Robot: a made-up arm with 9 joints. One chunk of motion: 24 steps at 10 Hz.
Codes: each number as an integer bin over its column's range. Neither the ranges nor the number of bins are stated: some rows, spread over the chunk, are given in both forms.
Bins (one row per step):
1: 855 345 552 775 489 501 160 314 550
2: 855 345 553 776 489 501 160 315 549
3: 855 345 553 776 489 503 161 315 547
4: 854 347 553 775 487 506 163 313 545
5: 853 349 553 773 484 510 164 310 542
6: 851 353 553 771 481 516 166 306 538
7: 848 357 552 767 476 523 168 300 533
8: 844 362 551 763 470 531 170 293 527
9: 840 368 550 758 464 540 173 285 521
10: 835 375 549 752 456 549 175 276 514
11: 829 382 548 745 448 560 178 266 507
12: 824 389 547 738 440 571 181 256 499
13: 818 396 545 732 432 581 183 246 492
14: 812 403 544 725 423 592 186 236 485
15: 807 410 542 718 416 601 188 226 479
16: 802 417 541 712 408 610 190 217 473
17: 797 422 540 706 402 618 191 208 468
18: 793 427 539 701 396 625 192 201 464
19: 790 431 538 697 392 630 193 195 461
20: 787 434 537 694 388 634 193 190 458
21: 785 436 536 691 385 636 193 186 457
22: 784 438 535 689 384 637 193 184 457
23: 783 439 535 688 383 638 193 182 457
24: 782 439 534 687 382 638 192 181 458
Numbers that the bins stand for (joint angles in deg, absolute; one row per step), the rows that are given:
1: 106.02 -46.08 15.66 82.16 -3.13 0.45 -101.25 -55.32 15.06
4: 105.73 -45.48 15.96 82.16 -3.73 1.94 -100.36 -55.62 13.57
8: 102.74 -41.01 15.36 78.59 -8.80 9.39 -98.27 -61.59 8.20
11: 98.27 -35.04 14.46 73.22 -15.36 18.04 -95.88 -69.64 2.24
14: 93.20 -28.78 13.27 67.25 -22.82 27.59 -93.50 -78.59 -4.32
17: 88.73 -23.11 12.08 61.59 -29.08 35.34 -92.01 -86.94 -9.39
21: 85.15 -18.94 10.89 57.11 -34.15 40.71 -91.41 -93.50 -12.68
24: 84.25 -18.04 10.29 55.92 -35.04 41.31 -91.71 -94.99 -12.38
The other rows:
2: 106.02 -46.08 15.96 82.46 -3.13 0.45 -101.25 -55.02 14.76
3: 106.02 -46.08 15.96 82.46 -3.13 1.04 -100.95 -55.02 14.17
5: 105.43 -44.88 15.96 81.57 -4.62 3.13 -100.06 -56.52 12.68
6: 104.83 -43.69 15.96 80.97 -5.52 4.92 -99.46 -57.71 11.48
7: 103.94 -42.50 15.66 79.78 -7.01 7.01 -98.87 -59.50 9.99
9: 101.55 -39.22 15.06 77.09 -10.59 12.08 -97.37 -63.97 6.41
10: 100.06 -37.13 14.76 75.31 -12.97 14.76 -96.78 -66.66 4.32
12: 96.78 -32.96 14.17 71.13 -17.75 21.32 -94.99 -72.62 -0.15
13: 94.99 -30.87 13.57 69.34 -20.13 24.31 -94.39 -75.60 -2.24
15: 91.71 -26.69 12.68 65.17 -24.90 30.27 -92.90 -81.57 -6.11
16: 90.22 -24.60 12.38 63.38 -27.29 32.96 -92.30 -84.25 -7.90
18: 87.53 -21.62 11.78 60.10 -30.87 37.43 -91.71 -89.02 -10.59
19: 86.64 -20.43 11.48 58.90 -32.06 38.92 -91.41 -90.81 -11.48
20: 85.74 -19.53 11.18 58.01 -33.25 40.11 -91.41 -92.30 -12.38
22: 84.85 -18.34 10.59 56.52 -34.45 41.01 -91.41 -94.09 -12.68
23: 84.55 -18.04 10.59 56.22 -34.74 41.31 -91.41 -94.69 -12.68

